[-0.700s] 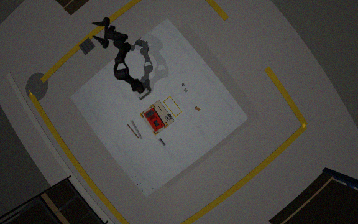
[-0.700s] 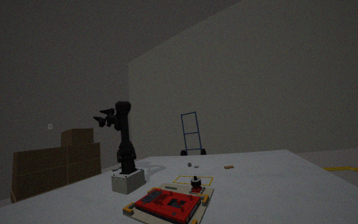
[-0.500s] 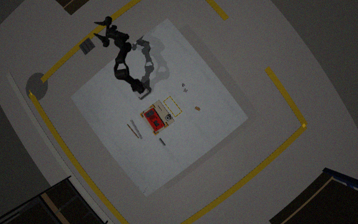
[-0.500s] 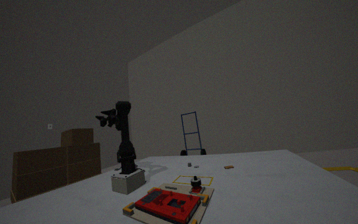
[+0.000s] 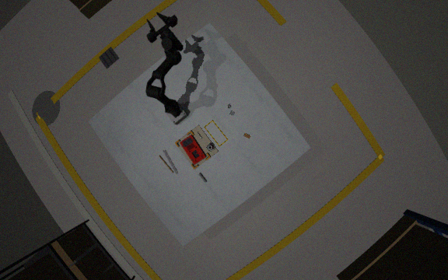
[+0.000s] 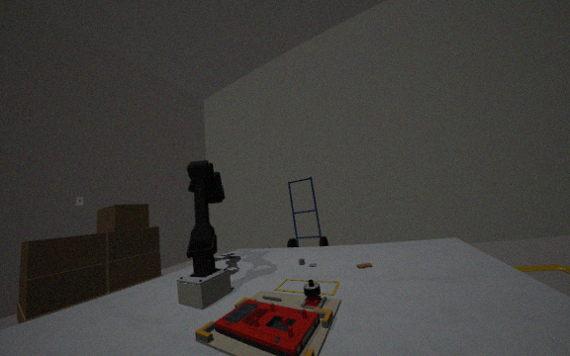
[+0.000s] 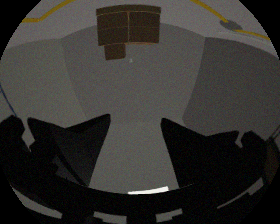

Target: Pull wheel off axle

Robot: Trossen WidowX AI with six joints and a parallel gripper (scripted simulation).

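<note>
Now: gripper tip 700 mm short of the dark wheel, 410 mm above it and 310 mm to the left of it.
</note>
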